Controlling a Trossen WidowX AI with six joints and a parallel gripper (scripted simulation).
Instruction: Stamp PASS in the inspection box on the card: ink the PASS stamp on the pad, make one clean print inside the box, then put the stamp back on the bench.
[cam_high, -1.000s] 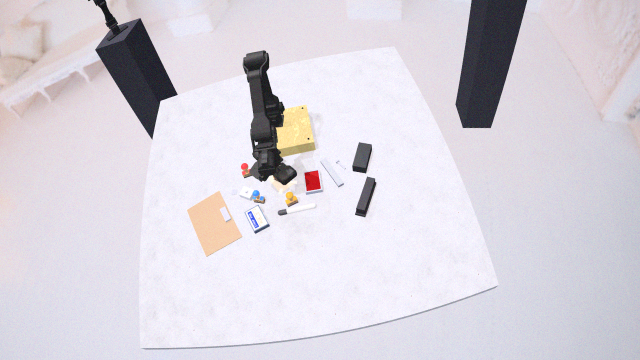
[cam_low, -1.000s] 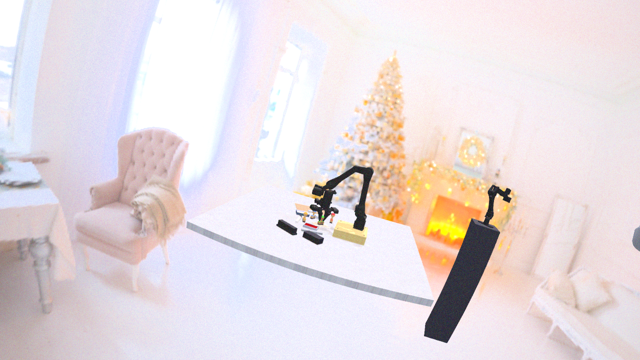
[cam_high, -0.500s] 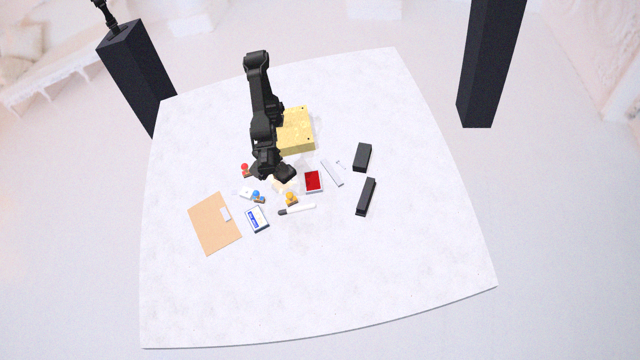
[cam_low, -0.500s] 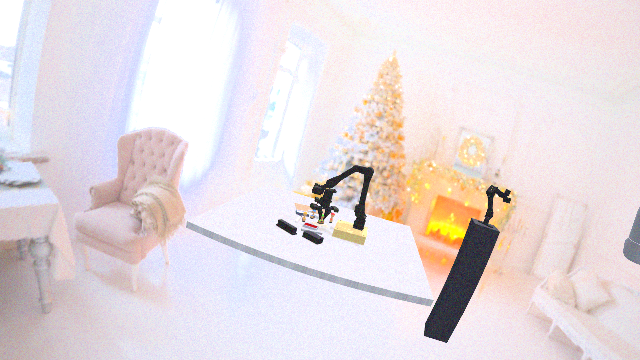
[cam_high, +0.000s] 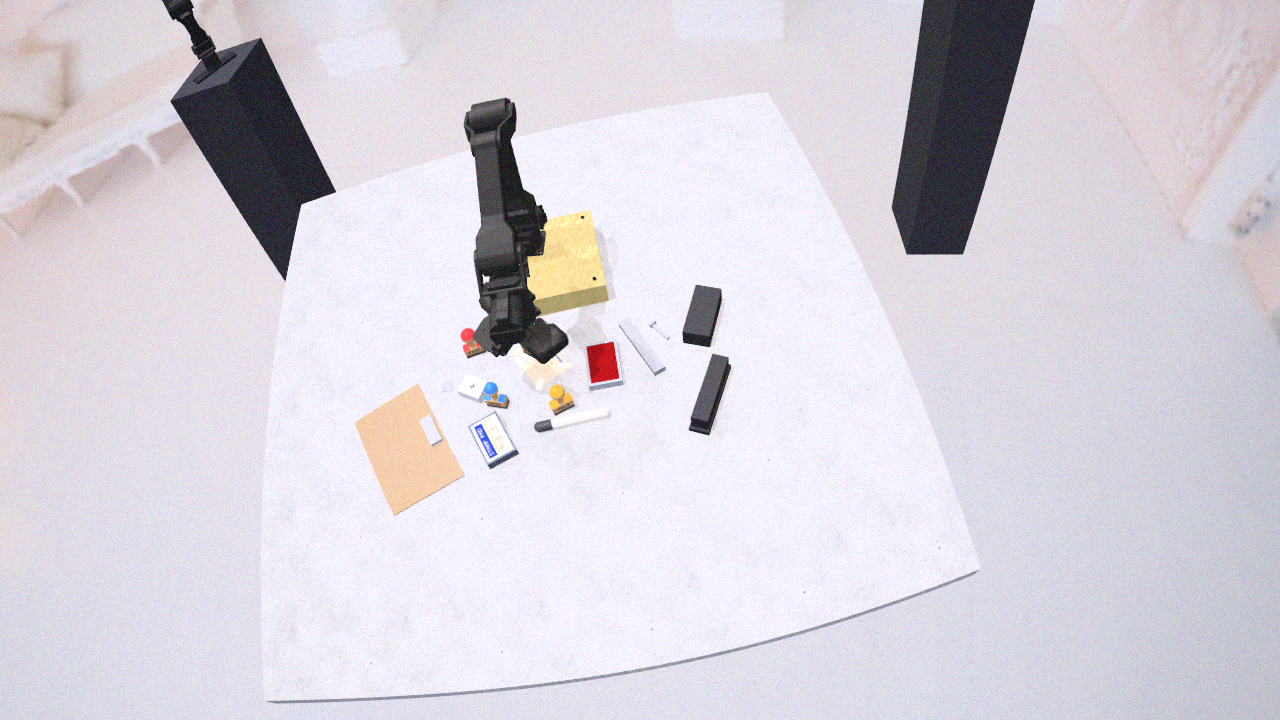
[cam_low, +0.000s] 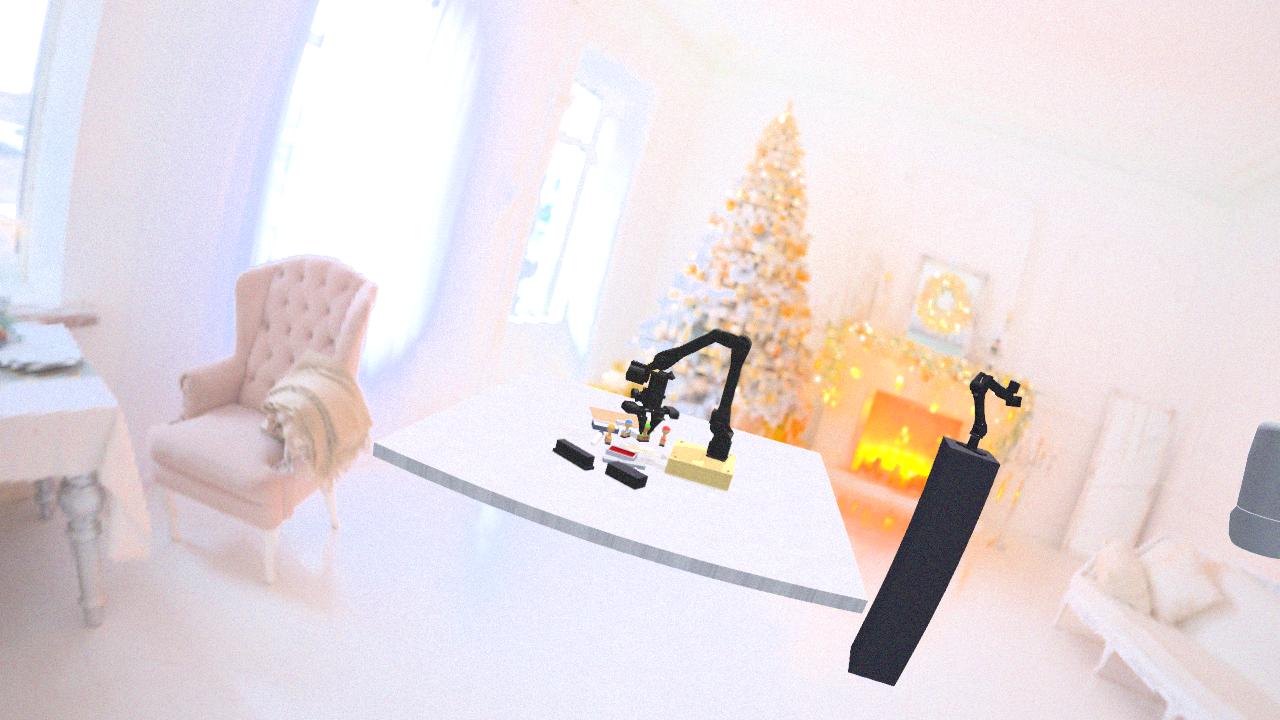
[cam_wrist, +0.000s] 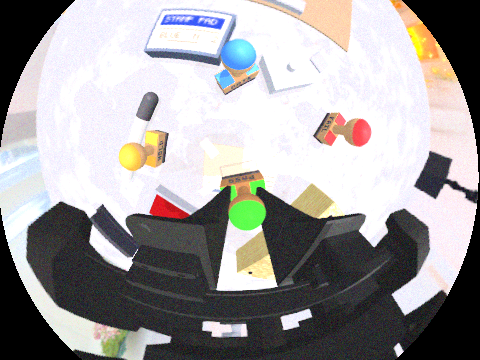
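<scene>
Right now my gripper tip is 5 cm above the cream card and 1 cm past it. From my gripper tip the other things lie so: orange-knobbed stamp 10 cm ahead, 5 cm to the left, 3 cm below; then blue-knobbed stamp 8 cm ahead, 7 cm to the right, 3 cm below; then green-knobbed stamp right at my gripper tip.
</scene>
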